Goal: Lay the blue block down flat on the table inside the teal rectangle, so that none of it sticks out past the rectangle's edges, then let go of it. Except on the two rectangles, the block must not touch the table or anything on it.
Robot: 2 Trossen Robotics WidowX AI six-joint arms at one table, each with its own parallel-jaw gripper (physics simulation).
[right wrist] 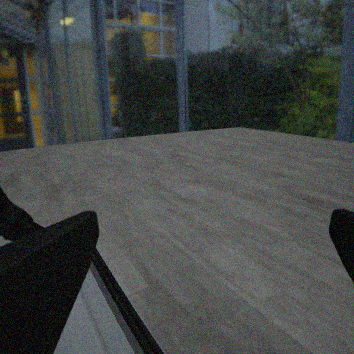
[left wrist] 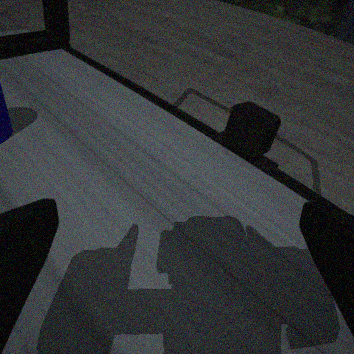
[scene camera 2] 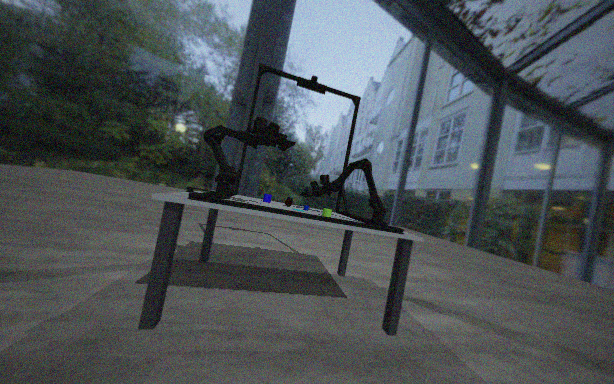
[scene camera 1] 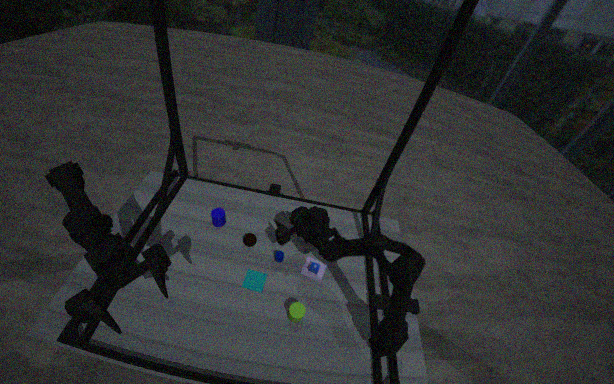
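Pixels of known places: left gripper, between the fingertips: (left wrist: pixel 181 212) (scene camera 2: pixel 303 194) (scene camera 1: pixel 285 215); right gripper, between the fingertips: (right wrist: pixel 214 222) (scene camera 2: pixel 291 140) (scene camera 1: pixel 144 314); left arm's base, origin of its link: (scene camera 2: pixel 377 223) (scene camera 1: pixel 382 345); right arm's base, origin of its link: (scene camera 2: pixel 221 194).
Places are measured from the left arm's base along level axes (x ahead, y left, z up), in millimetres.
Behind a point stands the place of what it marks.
The blue block (scene camera 1: pixel 314 267) {x 160, y -305, z 0 mm} rests on the pale pink rectangle (scene camera 1: pixel 305 272) {x 192, y -297, z -18 mm} right of centre on the table in scene camera 1; its exact pose is too small to tell. The teal rectangle (scene camera 1: pixel 255 280) {x 373, y -284, z -18 mm} lies to its left and a little nearer the front, with bare surface showing. My left gripper (scene camera 1: pixel 278 228) (scene camera 2: pixel 304 193) {x 250, y -489, z 79 mm} (left wrist: pixel 181 212) {x 250, y -489, z 79 mm} is open and empty above the table, beyond the block toward the far edge. My right gripper (scene camera 1: pixel 143 314) {x 590, y -83, z 324 mm} (scene camera 2: pixel 292 145) {x 590, y -83, z 324 mm} (right wrist: pixel 214 222) {x 590, y -83, z 324 mm} is open and empty, high over the left side. The block does not show in either wrist view.
A small blue cylinder (scene camera 1: pixel 279 256) {x 283, y -355, z 12 mm} (scene camera 2: pixel 306 207) {x 286, y -350, z 0 mm} stands between the two rectangles, toward the back. A dark red ball (scene camera 1: pixel 249 239) {x 386, y -424, z 28 mm} (scene camera 2: pixel 288 201) {x 395, y -417, z 16 mm} and a darker blue cylinder (scene camera 1: pixel 218 217) {x 500, y -524, z 35 mm} (scene camera 2: pixel 267 198) {x 510, y -520, z 7 mm} (left wrist: pixel 4 120) {x 478, y -557, z 1 mm} are farther back left. A lime cylinder (scene camera 1: pixel 297 311) {x 256, y -149, z 25 mm} (scene camera 2: pixel 327 212) {x 269, y -131, z 7 mm} stands in front. Black frame posts rise at the sides.
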